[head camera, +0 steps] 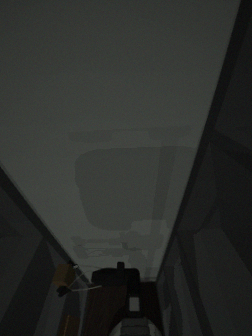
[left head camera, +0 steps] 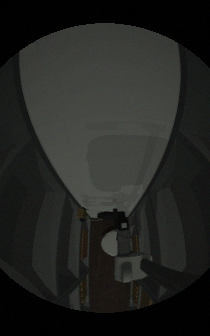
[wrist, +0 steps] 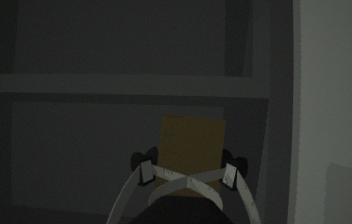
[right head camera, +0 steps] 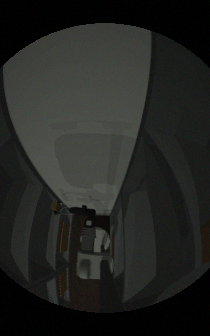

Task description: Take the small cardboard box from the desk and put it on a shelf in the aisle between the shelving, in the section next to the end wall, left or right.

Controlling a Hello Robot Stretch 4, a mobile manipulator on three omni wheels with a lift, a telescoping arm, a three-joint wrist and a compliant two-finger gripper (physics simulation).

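Frame: origin at the robot's base, x ahead, y left, z up, level; metres.
Seen in the pictures: gripper, between the fingertips: (head camera: 60,277) (left head camera: 79,213) (wrist: 188,161); robot's base, origin of its link: (left head camera: 115,241) (right head camera: 95,239).
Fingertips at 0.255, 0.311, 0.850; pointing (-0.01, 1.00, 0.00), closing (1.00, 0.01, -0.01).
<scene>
Pixels of each thing's top centre, then the offset from my fingertips to it, as dx, dy, dz. "*": a spot on its surface instead.
- small cardboard box, centre of its top: (wrist: 190,114) (head camera: 60,273) (left head camera: 79,212) (right head camera: 53,204) +0.001, -0.019, +0.054
- shelving's upright, a spot on its surface: (wrist: 281,115) * +0.141, +0.095, +0.056
The small cardboard box (head camera: 64,275) (left head camera: 81,213) (right head camera: 55,206) (wrist: 192,147) is brown and sits between the two fingertips of my gripper (wrist: 188,161), which is shut on it. In the wrist view the box stands in front of a grey shelf bay, below a shelf board (wrist: 135,85). In the head view the gripper and box are at the lower left, by the left shelving (head camera: 30,265) near the end wall (head camera: 115,90). Whether the box is over a shelf board is hard to tell in the dim light.
The end wall (wrist: 322,100) is at the right of the wrist view, beside the shelving's upright (wrist: 281,115). Shelving (head camera: 200,270) also lines the right side. Brown boxes (left head camera: 84,244) (right head camera: 63,237) stand low on the left shelving. The dark wood floor (left head camera: 102,295) runs between.
</scene>
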